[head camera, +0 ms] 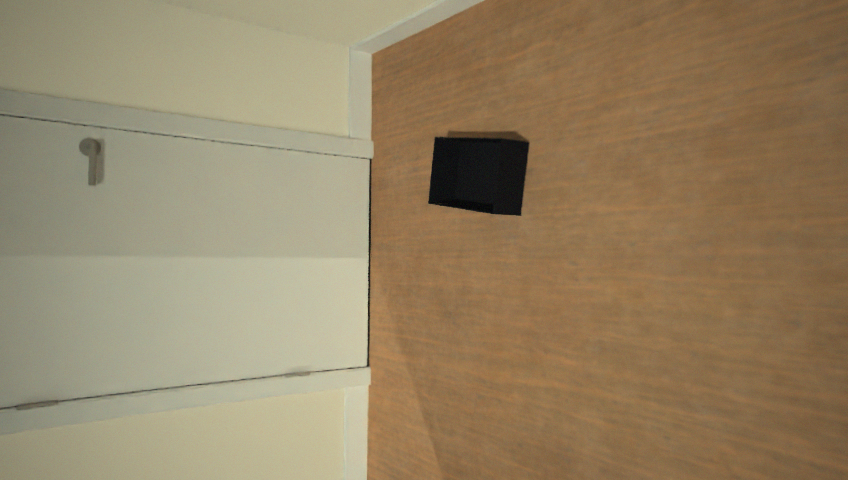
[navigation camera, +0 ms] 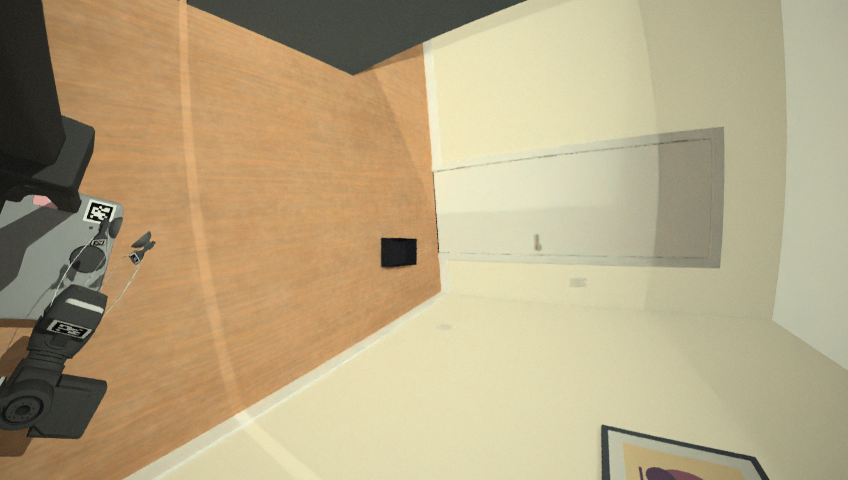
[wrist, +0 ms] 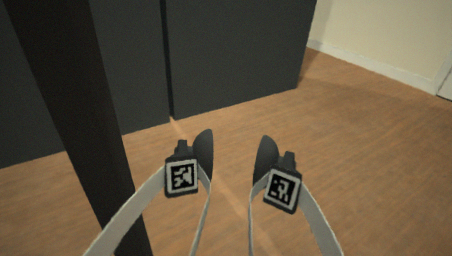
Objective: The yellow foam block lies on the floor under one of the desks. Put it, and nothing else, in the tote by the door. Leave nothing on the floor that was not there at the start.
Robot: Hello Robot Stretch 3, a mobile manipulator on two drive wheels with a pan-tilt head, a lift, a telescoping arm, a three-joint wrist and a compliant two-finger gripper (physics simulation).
Labels:
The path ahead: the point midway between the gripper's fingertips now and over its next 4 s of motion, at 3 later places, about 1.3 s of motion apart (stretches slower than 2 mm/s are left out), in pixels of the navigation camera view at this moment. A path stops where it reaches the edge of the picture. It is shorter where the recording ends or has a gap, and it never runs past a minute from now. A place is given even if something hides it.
My gripper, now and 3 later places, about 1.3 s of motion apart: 135, 225; 197, 238; 257, 251; 304, 261

